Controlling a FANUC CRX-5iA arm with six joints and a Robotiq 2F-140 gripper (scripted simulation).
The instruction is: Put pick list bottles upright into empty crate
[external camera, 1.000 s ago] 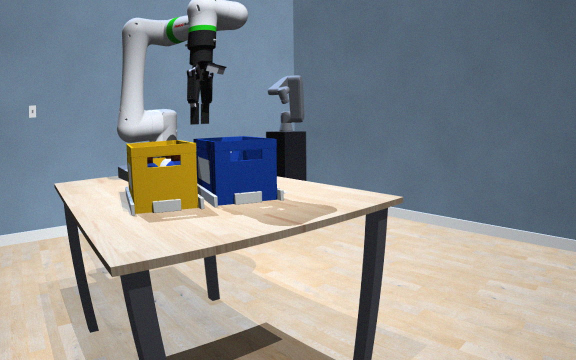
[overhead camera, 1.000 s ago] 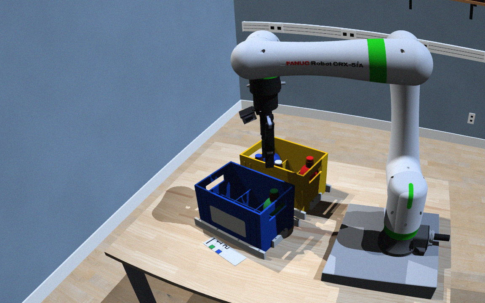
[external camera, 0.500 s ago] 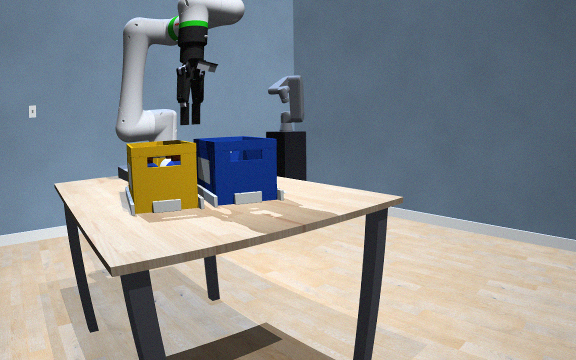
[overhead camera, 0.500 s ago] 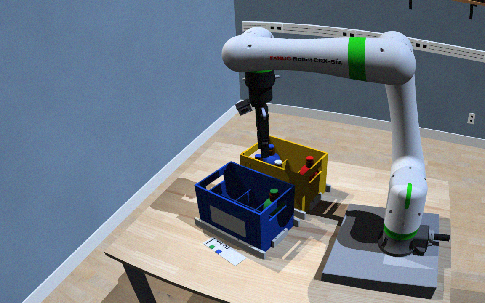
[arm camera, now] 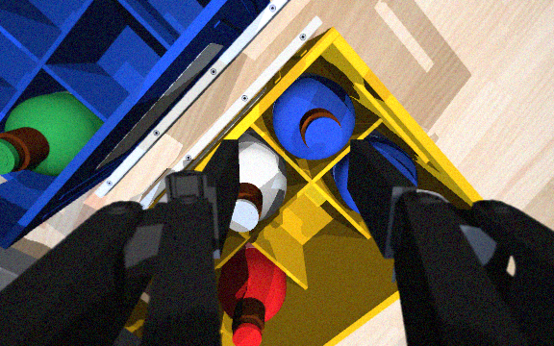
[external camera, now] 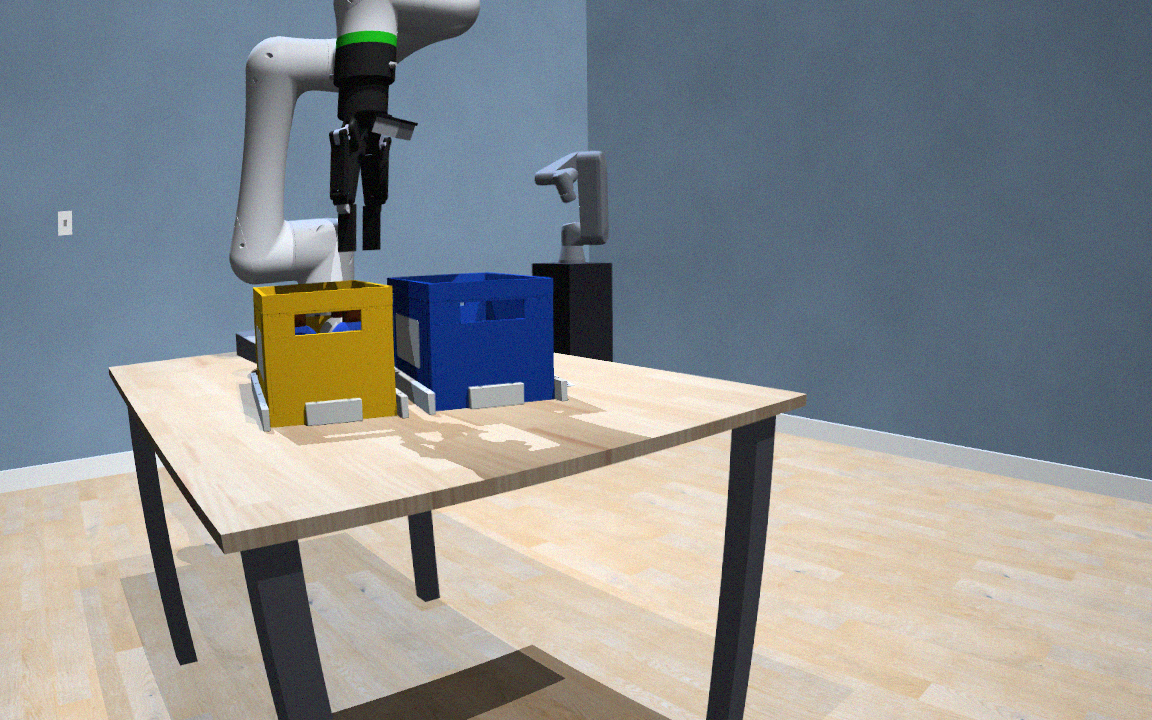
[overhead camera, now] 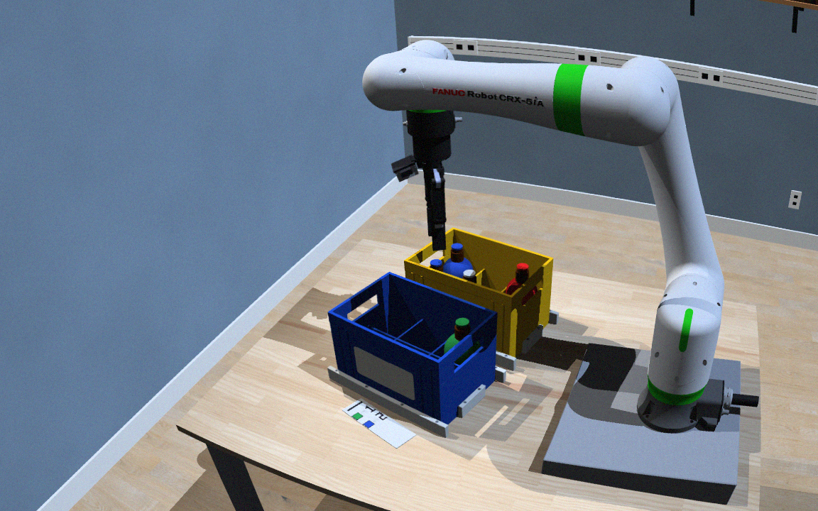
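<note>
The white-label bottle is 70 mm behind my hand and 170 mm below it. From my hand the other things lie so: blue crate 20 mm behind, 190 mm to the left, 170 mm below; then yellow crate 80 mm behind, 40 mm to the right, 170 mm below; then red-label bottle 170 mm behind, 60 mm to the right, 170 mm below.
</note>
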